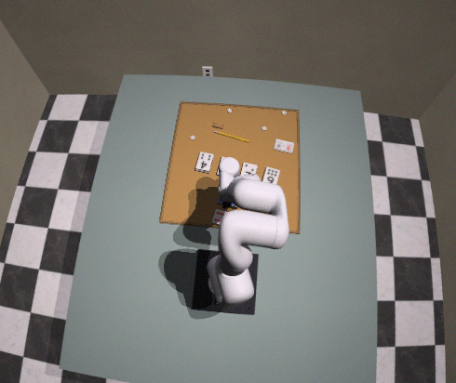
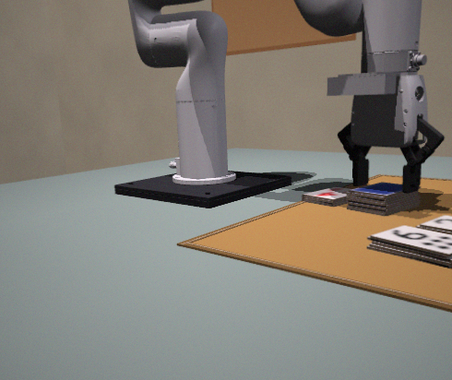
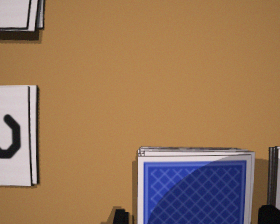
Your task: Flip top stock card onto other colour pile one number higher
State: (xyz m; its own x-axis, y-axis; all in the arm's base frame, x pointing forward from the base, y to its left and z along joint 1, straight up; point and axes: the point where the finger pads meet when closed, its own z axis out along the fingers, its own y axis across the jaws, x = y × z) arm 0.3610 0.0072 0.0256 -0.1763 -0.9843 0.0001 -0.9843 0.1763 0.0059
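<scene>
Now: the red 2 card 10 mm below my hand. From my hand the other things lie so: brown mat 190 mm ahead, 60 mm below, 10 mm to the right; red 4 card 90 mm behind, 30 mm below, 20 mm to the left; black 4 card 170 mm ahead, 120 mm to the left, 30 mm below.
</scene>
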